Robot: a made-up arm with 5 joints.
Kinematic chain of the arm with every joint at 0, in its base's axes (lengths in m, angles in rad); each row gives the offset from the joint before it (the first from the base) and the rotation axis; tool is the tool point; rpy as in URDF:
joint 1: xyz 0 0 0.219 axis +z
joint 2: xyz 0 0 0 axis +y
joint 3: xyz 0.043 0 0.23 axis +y
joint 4: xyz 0.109 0 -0.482 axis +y
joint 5: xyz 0.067 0 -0.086 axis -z
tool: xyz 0 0 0 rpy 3.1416 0 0
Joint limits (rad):
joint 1: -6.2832..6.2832
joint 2: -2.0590..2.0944
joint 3: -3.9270..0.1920
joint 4: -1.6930..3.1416
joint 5: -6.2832..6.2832
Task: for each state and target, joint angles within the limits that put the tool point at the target. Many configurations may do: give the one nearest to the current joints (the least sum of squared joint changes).
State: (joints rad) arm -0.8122 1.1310 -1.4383 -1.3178 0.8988
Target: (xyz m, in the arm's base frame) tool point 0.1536 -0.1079 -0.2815
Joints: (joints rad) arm -0.6124 1.4881 -0.9492 -1.3835 0.8988
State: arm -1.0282 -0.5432 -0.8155 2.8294 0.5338
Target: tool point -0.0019 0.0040 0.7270
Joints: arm -1.1273 -1.1340 -1.4886 2.8951 0.5338
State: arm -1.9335 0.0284 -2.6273 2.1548 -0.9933
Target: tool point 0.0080 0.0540 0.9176
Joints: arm -1.7179 -0.3397 -2.8396 2.3635 -0.9933
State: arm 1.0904 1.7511 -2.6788 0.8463 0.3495
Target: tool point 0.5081 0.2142 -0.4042
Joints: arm 0.3990 2.0944 -2.5806 0.6495 0.3495
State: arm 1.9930 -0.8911 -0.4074 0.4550 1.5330
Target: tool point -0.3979 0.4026 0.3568
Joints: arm 2.3503 -0.3117 -0.8708 0.3906 1.5330
